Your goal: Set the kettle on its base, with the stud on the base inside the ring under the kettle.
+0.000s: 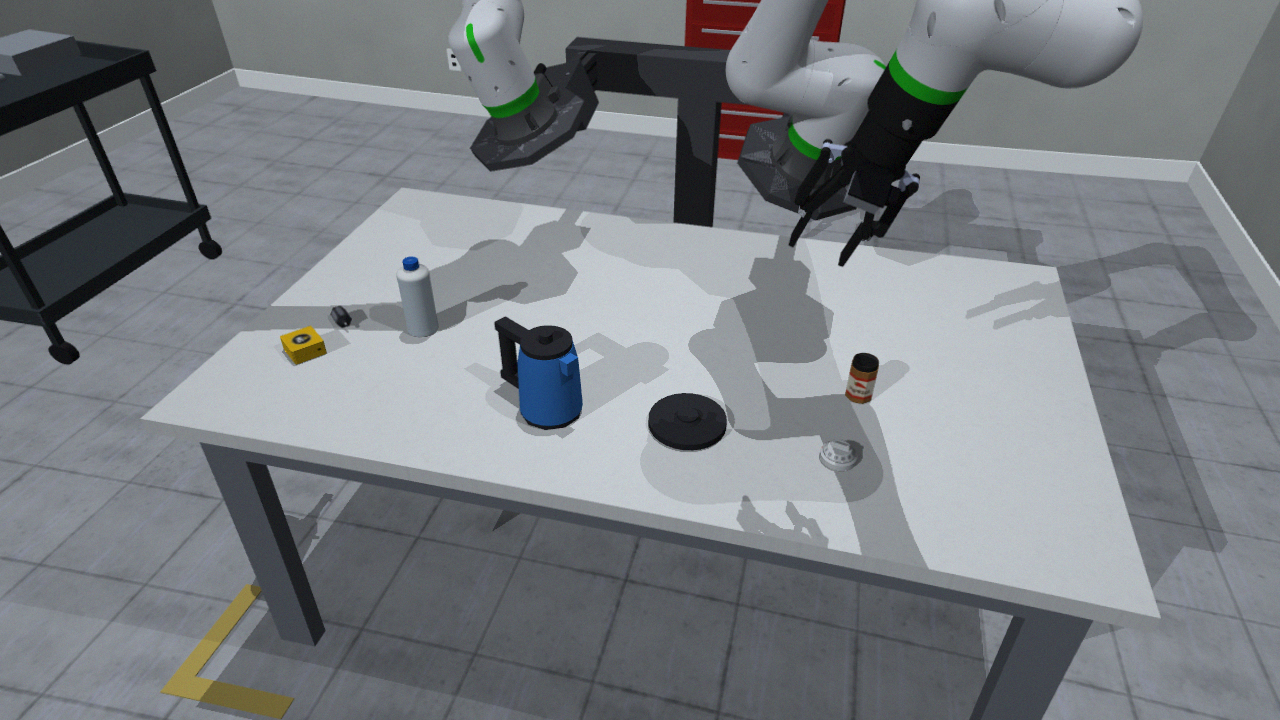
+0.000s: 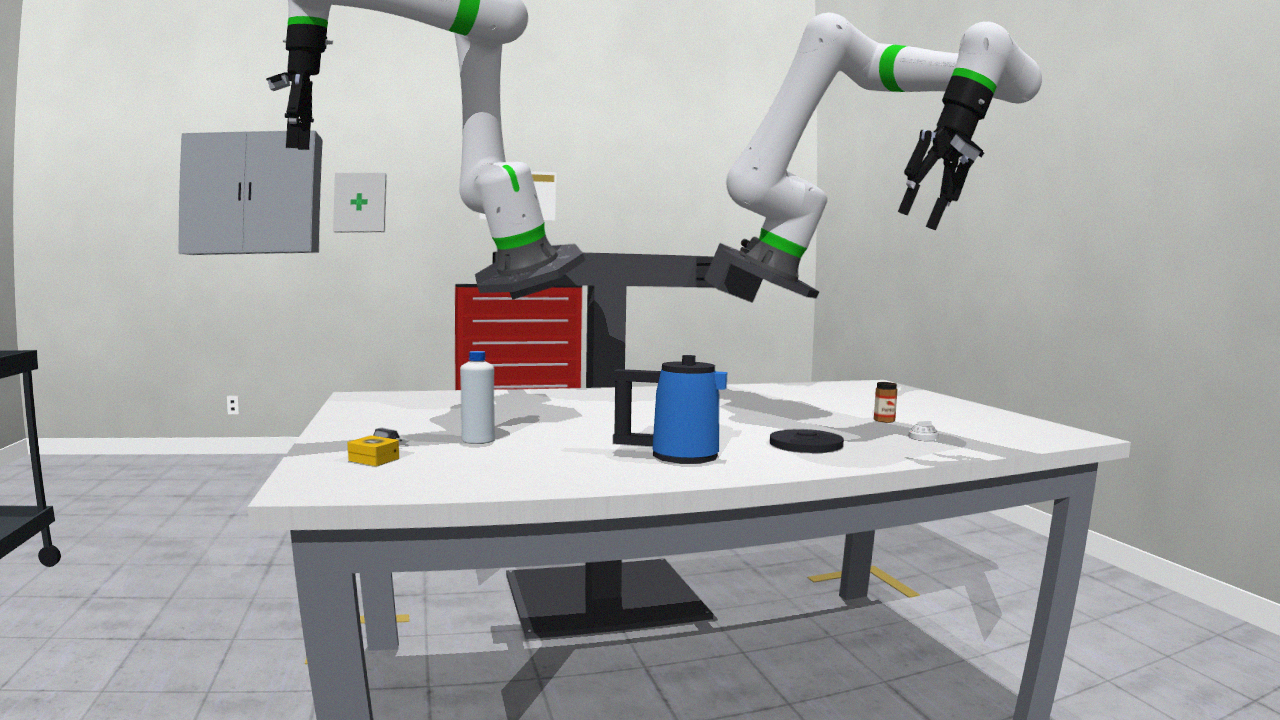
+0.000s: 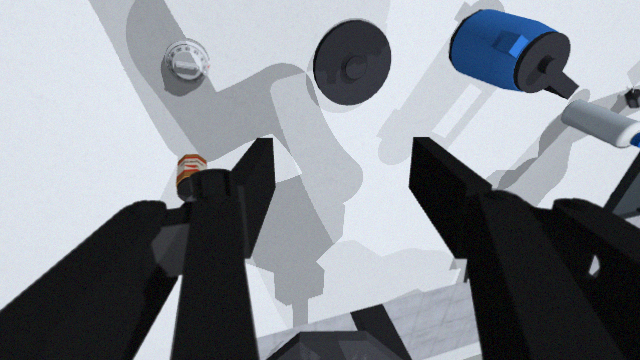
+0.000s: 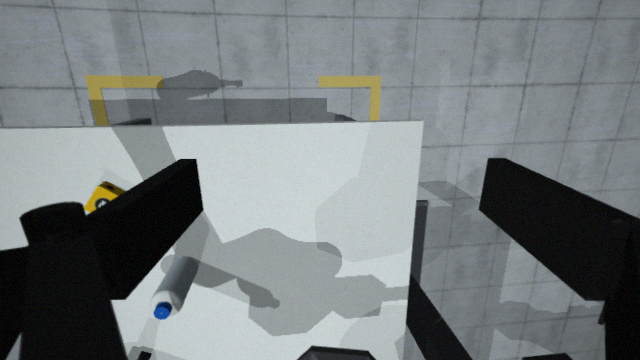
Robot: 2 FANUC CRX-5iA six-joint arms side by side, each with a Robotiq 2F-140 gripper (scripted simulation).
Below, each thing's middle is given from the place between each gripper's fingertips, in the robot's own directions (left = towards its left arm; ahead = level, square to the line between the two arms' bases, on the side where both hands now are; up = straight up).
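Counted from my left hand (image 1: 817, 250), the blue kettle (image 2: 686, 425) is 50 cm to the right, 4 cm behind and 39 cm below. The round black base (image 1: 685, 421) is a fair way to the right of that same hand, a little behind it and far below it. Going by its middle, the base is nearer to my left hand than to my right hand.
My right hand (image 2: 297, 148) is 410 mm short of the blue kettle, 770 mm to the right of it and 530 mm above it. As for the round black base, it is far ahead of my right hand, far to the left of it and far below it.
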